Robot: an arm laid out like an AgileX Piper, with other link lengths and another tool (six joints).
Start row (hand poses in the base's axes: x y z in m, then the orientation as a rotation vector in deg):
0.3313, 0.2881, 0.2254, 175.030, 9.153, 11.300
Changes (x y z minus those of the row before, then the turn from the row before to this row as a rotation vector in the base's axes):
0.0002, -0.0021, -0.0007, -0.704, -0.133, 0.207
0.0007, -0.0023, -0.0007, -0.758, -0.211, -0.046
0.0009, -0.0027, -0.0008, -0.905, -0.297, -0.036
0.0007, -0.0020, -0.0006, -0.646, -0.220, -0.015
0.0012, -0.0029, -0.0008, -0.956, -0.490, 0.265
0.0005, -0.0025, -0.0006, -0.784, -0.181, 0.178
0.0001, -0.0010, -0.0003, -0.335, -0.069, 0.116
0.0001, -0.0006, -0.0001, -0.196, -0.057, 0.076
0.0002, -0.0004, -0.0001, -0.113, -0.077, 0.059
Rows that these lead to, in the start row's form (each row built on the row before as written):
0.3315, 0.2860, 0.2247, 174.307, 9.495, 11.416
0.3322, 0.2837, 0.2240, 173.523, 9.447, 11.623
0.3331, 0.2810, 0.2232, 172.580, 9.415, 11.937
0.3338, 0.2790, 0.2226, 171.905, 9.407, 12.172
0.3350, 0.2761, 0.2218, 170.873, 9.809, 12.790
0.3355, 0.2736, 0.2212, 170.062, 10.101, 12.960
0.3356, 0.2726, 0.2209, 169.716, 10.285, 13.025
0.3357, 0.2720, 0.2208, 169.510, 10.402, 13.088
0.3359, 0.2716, 0.2207, 169.384, 10.486, 13.191

